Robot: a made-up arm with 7 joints. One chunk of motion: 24 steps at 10 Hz.
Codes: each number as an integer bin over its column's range. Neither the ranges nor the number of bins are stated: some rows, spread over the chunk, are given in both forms.
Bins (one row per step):
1: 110 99 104 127 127 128
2: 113 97 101 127 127 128
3: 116 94 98 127 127 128
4: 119 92 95 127 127 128
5: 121 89 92 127 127 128
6: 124 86 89 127 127 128
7: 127 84 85 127 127 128
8: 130 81 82 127 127 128
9: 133 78 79 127 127 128
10: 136 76 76 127 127 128
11: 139 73 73 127 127 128
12: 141 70 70 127 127 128
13: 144 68 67 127 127 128
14: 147 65 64 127 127 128
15: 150 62 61 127 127 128
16: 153 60 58 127 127 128
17: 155 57 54 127 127 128
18: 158 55 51 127 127 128
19: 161 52 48 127 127 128
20: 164 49 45 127 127 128
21: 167 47 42 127 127 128
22: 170 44 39 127 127 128
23: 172 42 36 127 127 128
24: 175 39 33 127 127 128
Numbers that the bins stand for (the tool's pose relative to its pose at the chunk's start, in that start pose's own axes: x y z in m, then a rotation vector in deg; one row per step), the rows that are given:
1: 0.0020 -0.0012 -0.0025 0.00 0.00 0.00
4: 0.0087 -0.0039 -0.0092 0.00 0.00 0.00
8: 0.0169 -0.0082 -0.0189 0.00 0.00 0.00
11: 0.0236 -0.0114 -0.0256 0.00 0.00 0.00
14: 0.0295 -0.0145 -0.0323 0.00 0.00 0.00
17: 0.0355 -0.0176 -0.0398 0.00 0.00 0.00
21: 0.0444 -0.0216 -0.0487 0.00 0.00 0.00
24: 0.0504 -0.0247 -0.0554 0.00 0.00 0.00
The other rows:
2: 0.0042 -0.0020 -0.0047 0.00 0.00 0.00
3: 0.0064 -0.0031 -0.0070 0.00 0.00 0.00
5: 0.0102 -0.0051 -0.0115 0.00 0.00 0.00
6: 0.0124 -0.0063 -0.0137 0.00 0.00 0.00
7: 0.0146 -0.0071 -0.0167 0.00 0.00 0.00
9: 0.0191 -0.0094 -0.0211 0.00 0.00 0.00
10: 0.0213 -0.0102 -0.0234 0.00 0.00 0.00
12: 0.0251 -0.0125 -0.0278 0.00 0.00 0.00
13: 0.0273 -0.0133 -0.0301 0.00 0.00 0.00
15: 0.0318 -0.0157 -0.0345 0.00 0.00 0.00
16: 0.0340 -0.0165 -0.0368 0.00 0.00 0.00
18: 0.0377 -0.0184 -0.0420 0.00 0.00 0.00
19: 0.0400 -0.0196 -0.0442 0.00 0.00 0.00
20: 0.0422 -0.0208 -0.0465 0.00 0.00 0.00
22: 0.0467 -0.0227 -0.0509 0.00 0.00 0.00
23: 0.0482 -0.0235 -0.0532 0.00 0.00 0.00

